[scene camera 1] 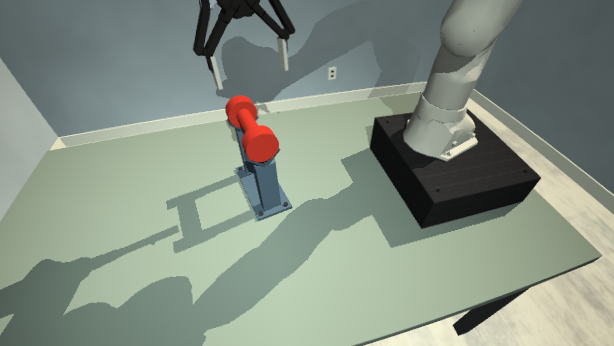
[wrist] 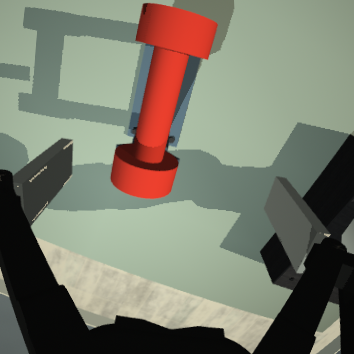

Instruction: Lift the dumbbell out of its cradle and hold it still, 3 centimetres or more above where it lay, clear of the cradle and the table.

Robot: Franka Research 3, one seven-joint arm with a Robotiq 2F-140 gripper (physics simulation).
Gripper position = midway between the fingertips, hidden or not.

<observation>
In view: my gripper (scene camera 1: 252, 76), a red dumbbell (scene camera 1: 259, 142) and a blue-grey cradle (scene camera 1: 259, 179).
The red dumbbell is seen too in the wrist view (wrist: 143, 168). My gripper is seen too in the wrist view (wrist: 173, 175). The blue-grey cradle also shows in the wrist view (wrist: 192, 64).
</observation>
